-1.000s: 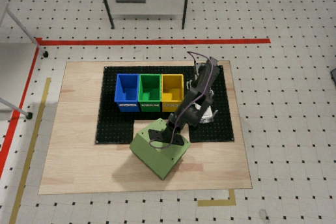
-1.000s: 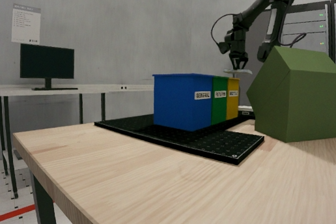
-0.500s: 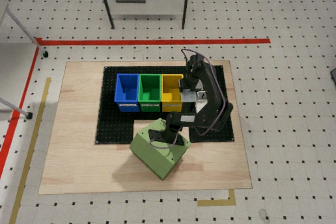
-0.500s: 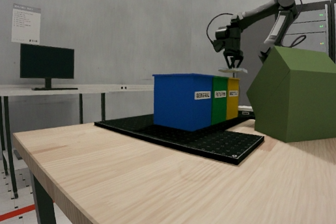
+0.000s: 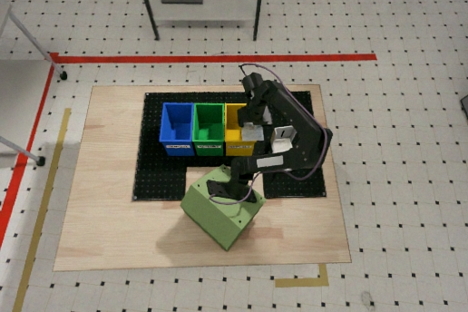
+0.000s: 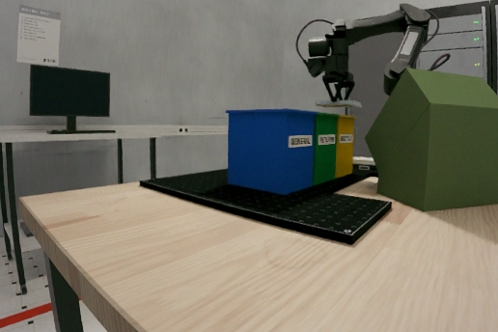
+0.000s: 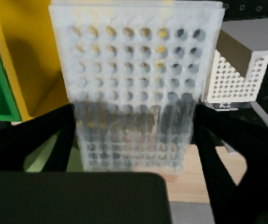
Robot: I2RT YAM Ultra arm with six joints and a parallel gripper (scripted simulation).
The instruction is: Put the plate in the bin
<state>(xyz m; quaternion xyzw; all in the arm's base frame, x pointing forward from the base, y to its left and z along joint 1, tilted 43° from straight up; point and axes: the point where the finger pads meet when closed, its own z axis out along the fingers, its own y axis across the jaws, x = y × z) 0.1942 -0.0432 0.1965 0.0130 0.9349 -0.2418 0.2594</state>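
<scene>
The green returns bin is 8 cm ahead of my hand, 16 cm to the left of it and 14 cm below it. From my hand the other things lie so: clear 96-well plate (1 cm below); yellow bin (5 cm ahead, 3 cm to the left, 14 cm below); blue bin (11 cm ahead, 29 cm to the left, 14 cm below).
</scene>
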